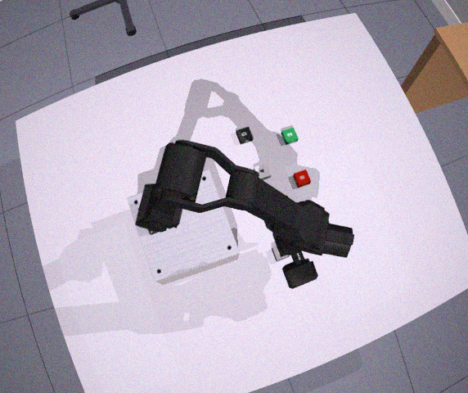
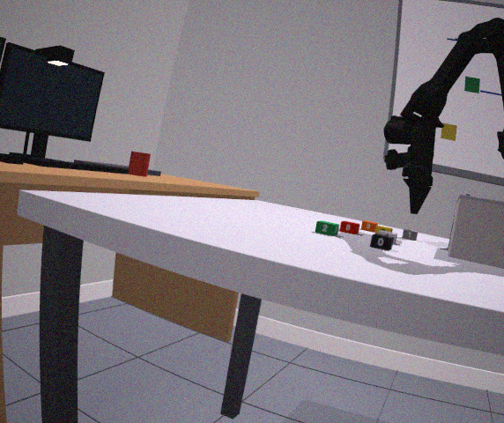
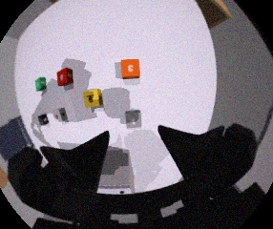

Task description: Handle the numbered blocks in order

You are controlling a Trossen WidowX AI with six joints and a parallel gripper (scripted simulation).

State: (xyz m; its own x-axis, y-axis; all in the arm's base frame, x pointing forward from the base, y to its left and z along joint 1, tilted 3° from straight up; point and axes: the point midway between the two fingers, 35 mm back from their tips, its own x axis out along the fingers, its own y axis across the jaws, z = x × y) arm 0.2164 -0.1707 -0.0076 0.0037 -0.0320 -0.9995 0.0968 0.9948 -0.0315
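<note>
Right now the grey block is 50 mm below my gripper tip. From my gripper tip the other things lie so: orange block: 100 mm ahead, 10 mm to the right, 50 mm below; yellow block: 60 mm ahead, 70 mm to the left, 50 mm below; red block: 130 mm ahead, 130 mm to the left, 50 mm below.
</note>
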